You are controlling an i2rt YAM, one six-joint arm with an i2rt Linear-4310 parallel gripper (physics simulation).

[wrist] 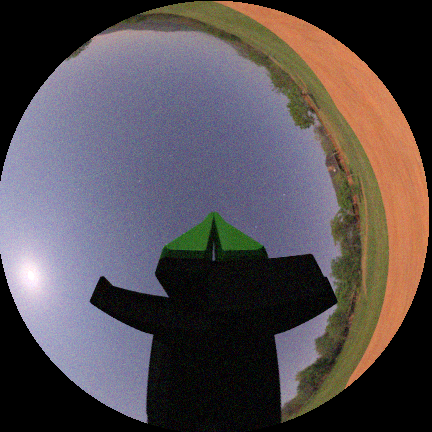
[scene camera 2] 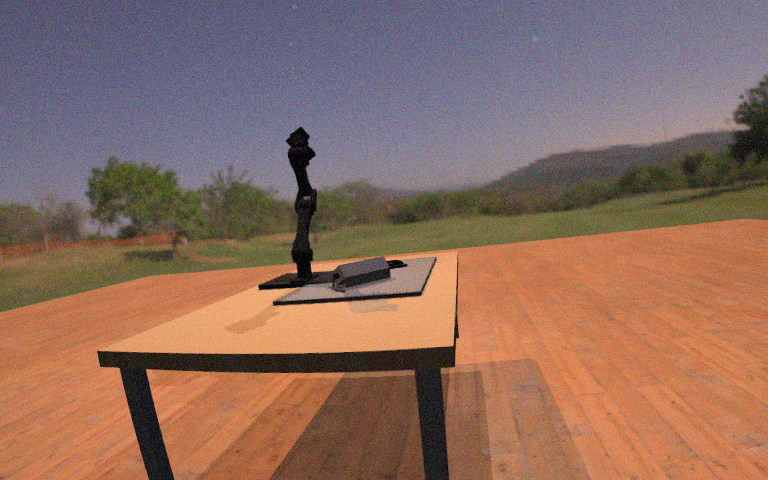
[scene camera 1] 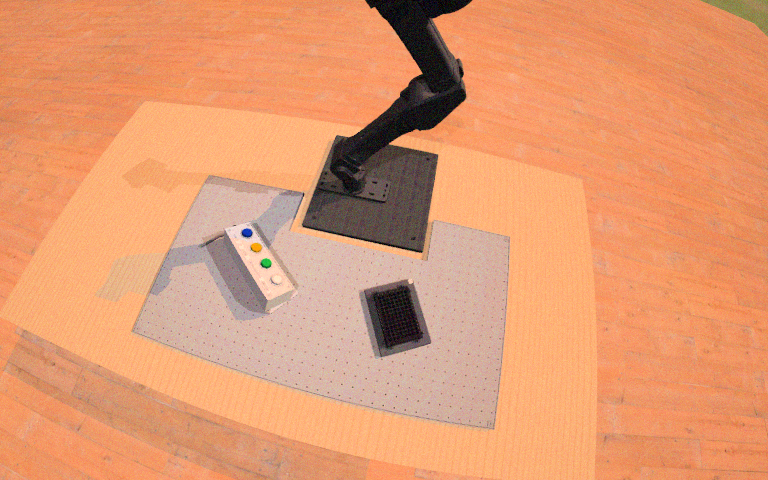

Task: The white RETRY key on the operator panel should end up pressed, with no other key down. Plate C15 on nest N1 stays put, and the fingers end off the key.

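Frame: origin at the arm's base, x ahead, y left, z up, level; millimetres.
Seen in the pictures: gripper, fingertip midpoint: (wrist: 213, 217) (scene camera 2: 296, 130); arm's base, origin of the base link: (scene camera 2: 305, 279) (scene camera 1: 354, 186).
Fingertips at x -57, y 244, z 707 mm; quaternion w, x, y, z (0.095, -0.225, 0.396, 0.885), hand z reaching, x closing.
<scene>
Pixels of each thing's middle, then the offset from my fingertips to it. "spot": a spot on its surface instead. Level surfaces: height alone.
- white RETRY key, surface spot: (scene camera 1: 276, 279) spot: 384 mm ahead, 338 mm right, 641 mm down
- light operator panel, body centre: (scene camera 1: 256, 264) (scene camera 2: 360, 271) 355 mm ahead, 411 mm right, 670 mm down
- row with a green key, body centre: (scene camera 1: 266, 263) 353 mm ahead, 378 mm right, 648 mm down
- yellow key, body centre: (scene camera 1: 256, 248) 322 mm ahead, 417 mm right, 648 mm down
- blue key, body centre: (scene camera 1: 247, 233) 291 mm ahead, 456 mm right, 648 mm down
- dark plate, body centre: (scene camera 1: 397, 315) 389 mm ahead, 53 mm right, 692 mm down
- dark nest, surface spot: (scene camera 1: 385, 350) spot: 472 mm ahead, 64 mm right, 699 mm down
- perforated grey board, its level: 711 mm down
- wooden table, its level: 724 mm down
- thin dark piece, surface spot: (scene camera 1: 212, 240) spot: 314 mm ahead, 581 mm right, 706 mm down
The white RETRY key (scene camera 1: 276, 279) is at the near end of the light operator panel (scene camera 1: 273, 294) (scene camera 2: 362, 272), in a row with a green key (scene camera 1: 266, 263), a yellow key (scene camera 1: 256, 247) and a blue key (scene camera 1: 246, 232). How far down each key sits is too small to tell. A dark plate (scene camera 1: 398, 316), C15 by its place, lies flat in the dark nest (scene camera 1: 385, 350) right of the panel. My gripper (wrist: 213, 217) is shut and empty, its green fingertips meeting against the sky in the wrist view. It is high above the table, away from the panel, and outside the first scene view.
The arm stands on a dark base plate (scene camera 1: 396, 226) (scene camera 2: 274, 282) behind the perforated grey board (scene camera 1: 328, 350) (scene camera 2: 396, 291), which bears the panel and nest. All rest on a wooden table (scene camera 1: 543, 316) (scene camera 2: 283, 339). A thin dark piece (scene camera 1: 212, 240) juts from the panel's far left side.
</scene>
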